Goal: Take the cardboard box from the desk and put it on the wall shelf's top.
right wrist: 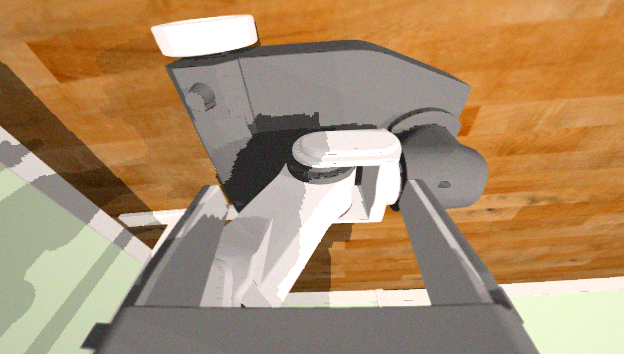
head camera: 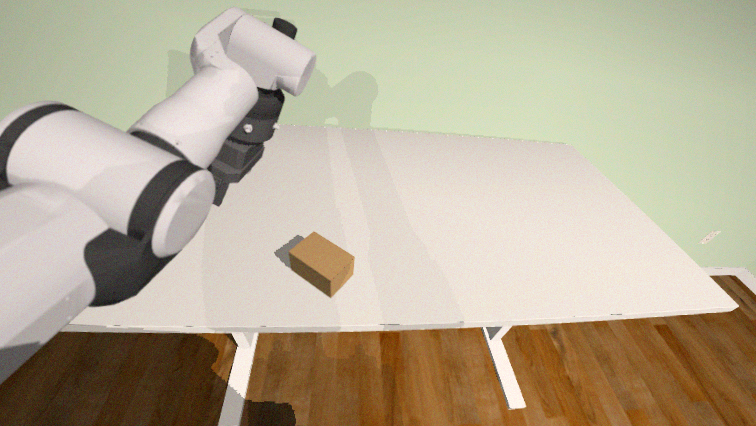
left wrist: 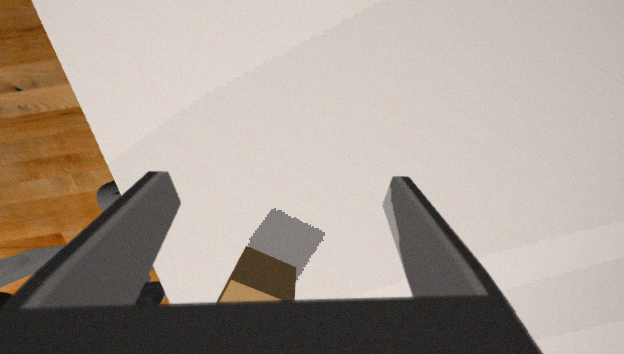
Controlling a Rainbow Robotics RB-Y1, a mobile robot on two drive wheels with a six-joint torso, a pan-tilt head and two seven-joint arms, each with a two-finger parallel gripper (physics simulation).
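Note:
The brown cardboard box rests on the white desk, left of the middle in the head camera. In the left wrist view its lower part is hidden by the gripper body. My left gripper is open and empty above the desk, up and left of the box in the head camera and apart from it; the arm partly hides it there. My right gripper is open and empty over the robot's own base, away from the desk. The wall shelf does not show in these views.
A green wall rises behind the desk, with a small pale plate low on it at the right. White desk legs stand on the wooden floor. The grey robot base and a white wheel lie below the right gripper.

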